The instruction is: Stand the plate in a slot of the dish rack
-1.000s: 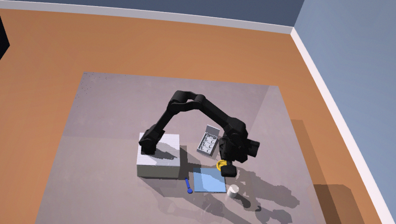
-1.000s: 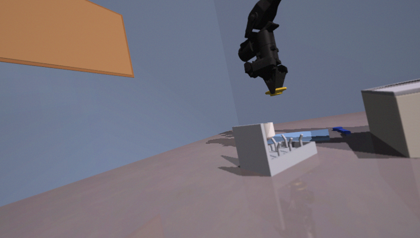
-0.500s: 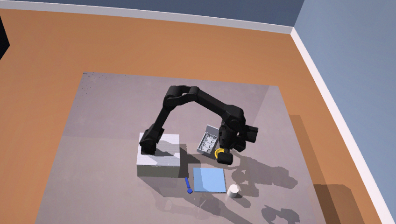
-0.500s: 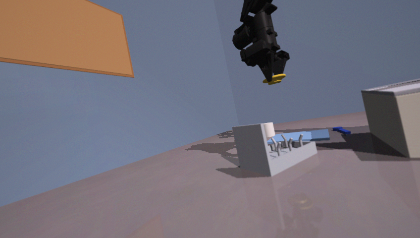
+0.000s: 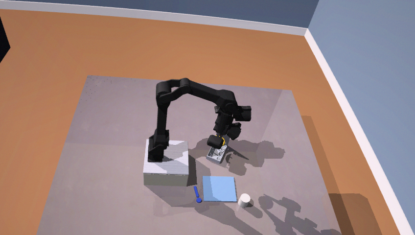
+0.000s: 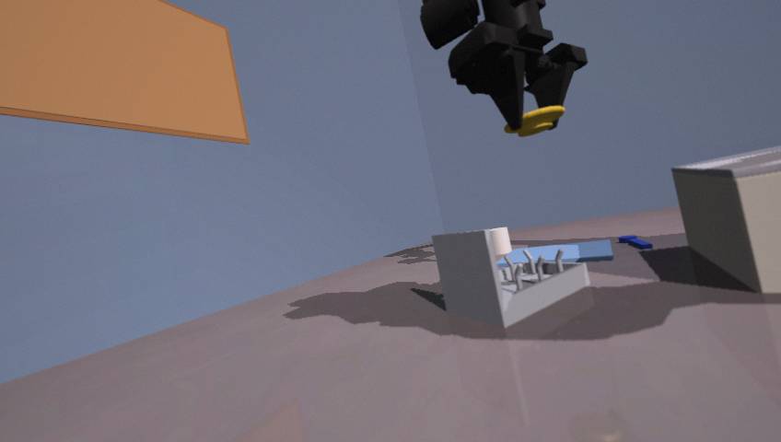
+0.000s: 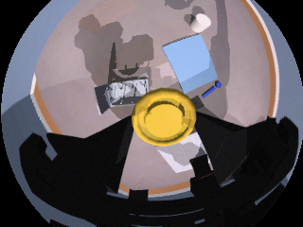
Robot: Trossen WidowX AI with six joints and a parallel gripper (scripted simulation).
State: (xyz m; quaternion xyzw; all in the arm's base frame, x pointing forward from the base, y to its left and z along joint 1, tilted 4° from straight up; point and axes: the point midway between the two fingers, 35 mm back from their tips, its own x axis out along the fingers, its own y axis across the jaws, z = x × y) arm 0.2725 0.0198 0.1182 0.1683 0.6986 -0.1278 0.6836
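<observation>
My gripper tip is now 40 mm short of the dish rack, 80 mm to the right of it and 160 mm above it. Also, from my gripper tip: yellow plate (10 mm above); then blue spoon (80 mm behind, 170 mm to the right, 170 mm below); then light blue mat (30 mm ahead, 130 mm to the right, 180 mm below).
</observation>
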